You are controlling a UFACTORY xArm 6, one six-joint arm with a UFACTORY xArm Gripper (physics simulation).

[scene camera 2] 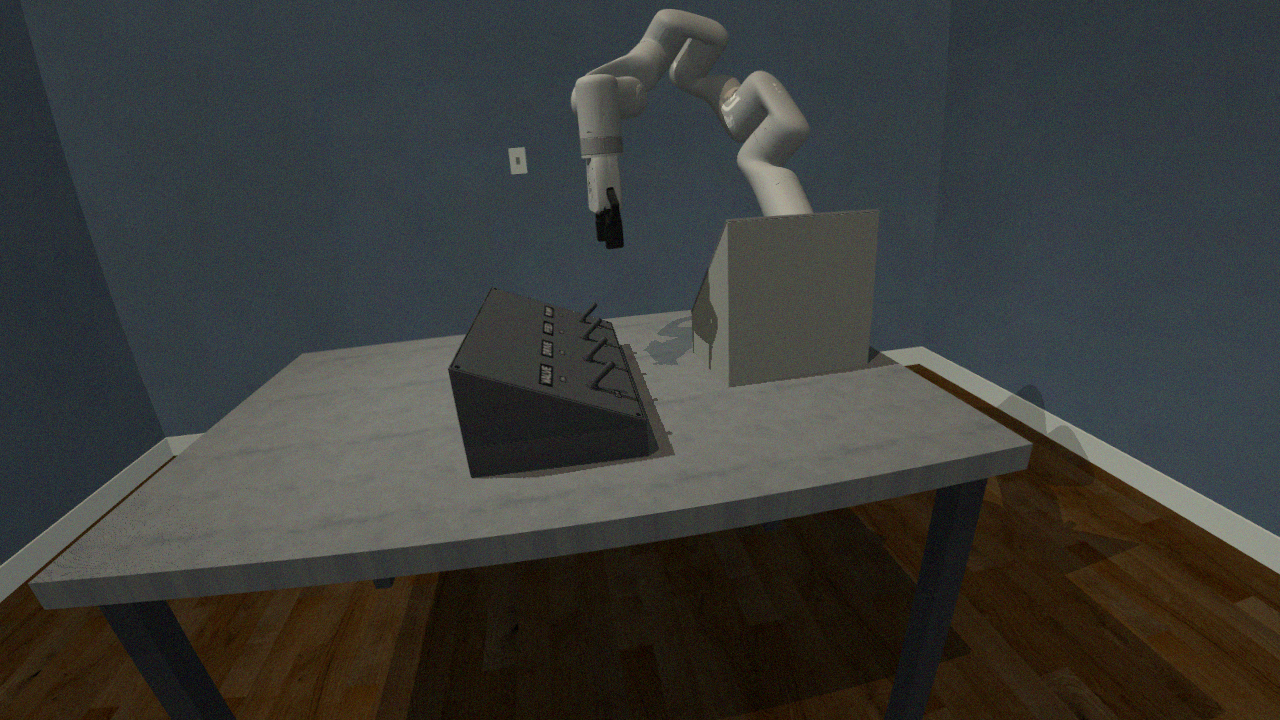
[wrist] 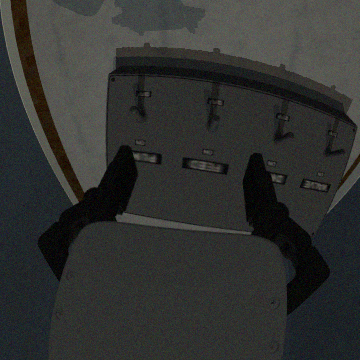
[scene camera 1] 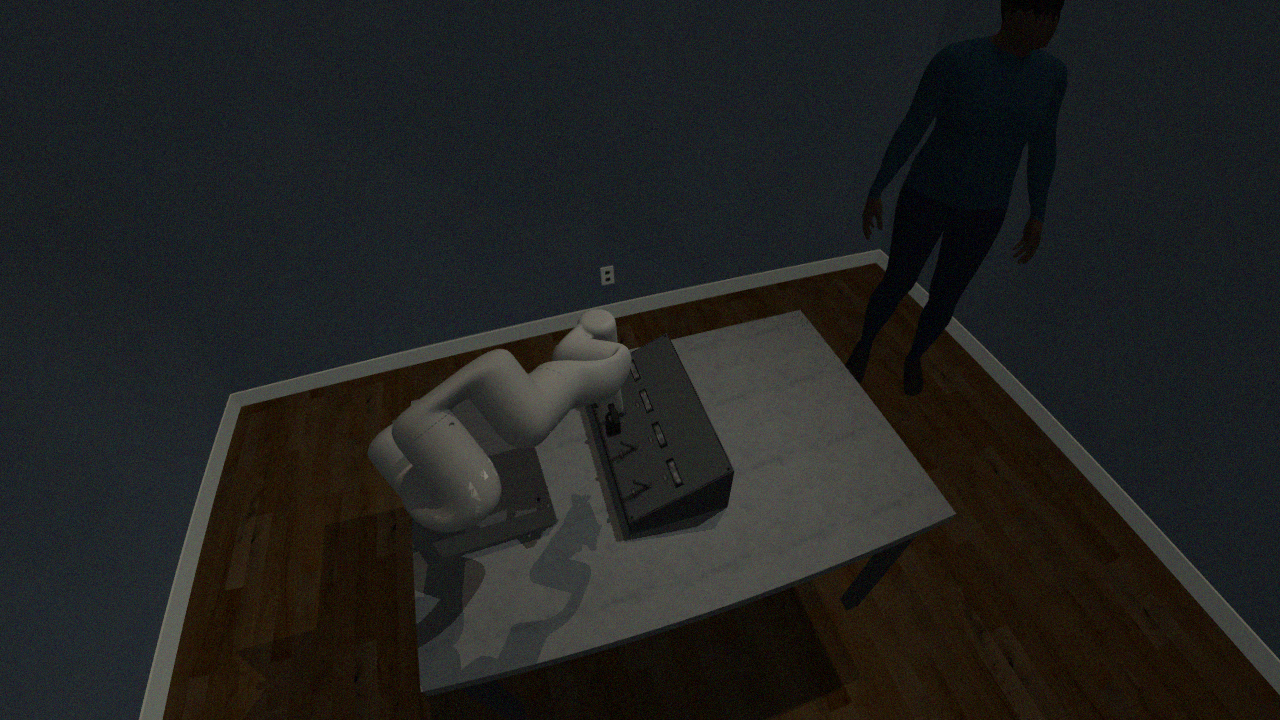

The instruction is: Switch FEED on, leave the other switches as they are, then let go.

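Pixels of known places: gripper, fingertip midpoint: (scene camera 2: 610, 244) (wrist: 189, 162) (scene camera 1: 607, 419); arm's base, origin of the base link: (scene camera 2: 804, 252).
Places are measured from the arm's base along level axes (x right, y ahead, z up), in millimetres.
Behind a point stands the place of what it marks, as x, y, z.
A dark sloped switch panel (scene camera 1: 693, 429) {97, 581, -69} (scene camera 2: 546, 429) {-253, 544, -156} (wrist: 170, 192) {116, 559, -77} stands on the table with several levers in a row. The FEED lever (scene camera 1: 623, 452) {41, 411, -144} (scene camera 2: 594, 330) {40, 423, -112} (wrist: 213, 119) {47, 409, -93} is second from the left in the wrist view, above the FEED label (wrist: 205, 165) {53, 506, -102}, whose text is blurred. In scene camera 2 the levers look tilted alike; their exact settings are hard to read. My gripper (scene camera 1: 613, 420) {67, 373, 41} (scene camera 2: 610, 243) {67, 373, 41} (wrist: 189, 162) {67, 373, 41} is open and empty, high above the panel, touching no lever. In the wrist view its fingertips lie on either side of the FEED label.
The pale table (scene camera 1: 805, 447) {182, 897, -220} (scene camera 2: 340, 510) {-269, 838, -220} carries the panel and the arm's base. A large light-grey block (scene camera 2: 801, 295) {-87, 57, -61} stands at the arm's base in scene camera 2. A person (scene camera 1: 993, 134) stands beyond the table's far right corner. A wall outlet (scene camera 1: 606, 274) is behind the table.
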